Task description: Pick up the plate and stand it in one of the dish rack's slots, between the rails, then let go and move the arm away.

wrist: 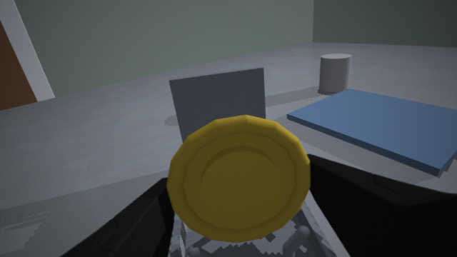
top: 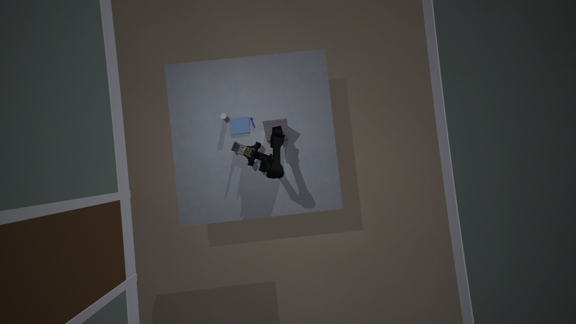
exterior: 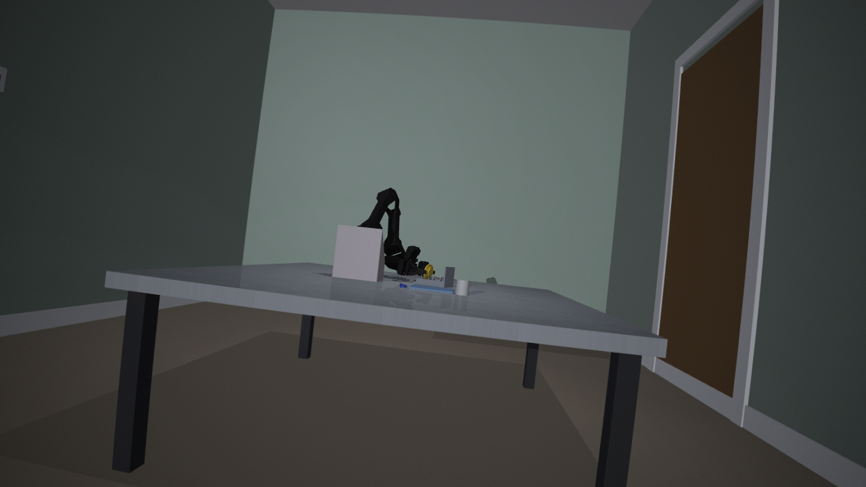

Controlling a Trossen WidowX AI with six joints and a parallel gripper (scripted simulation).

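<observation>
My gripper tip is 1 cm past the yellow plate. The rest, counted from my gripper tip: grey dish rack: 3 cm below, 2 cm ahead, 1 cm to the right; then blue spoon: 22 cm to the right, 9 cm behind, 4 cm below; then blue mat: 21 cm to the right, 5 cm below, 1 cm ahead.
</observation>
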